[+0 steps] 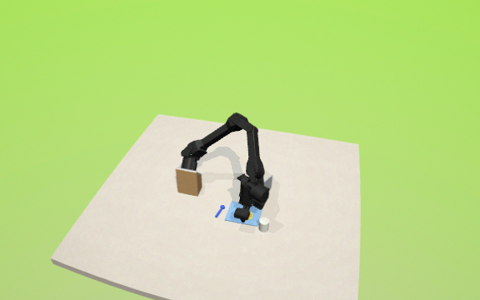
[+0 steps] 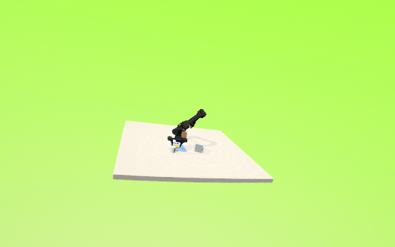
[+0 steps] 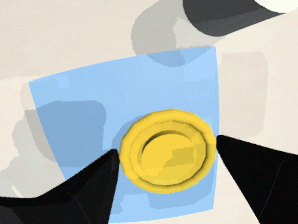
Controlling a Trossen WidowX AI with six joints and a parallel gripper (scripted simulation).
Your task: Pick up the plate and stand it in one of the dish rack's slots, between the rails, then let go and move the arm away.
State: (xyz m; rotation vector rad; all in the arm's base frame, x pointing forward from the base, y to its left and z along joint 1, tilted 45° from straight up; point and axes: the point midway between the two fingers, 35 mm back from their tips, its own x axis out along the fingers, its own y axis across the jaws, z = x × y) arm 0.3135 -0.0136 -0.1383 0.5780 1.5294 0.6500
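My gripper tip is now 24 cm to the right of the grey dish rack, 1 cm below it and 1 cm past it. Also, from my gripper tip: white cup (9 cm ahead, 4 cm to the right, 2 cm above); then yellow plate (1 cm above); then blue spoon (12 cm behind, 1 cm to the left).
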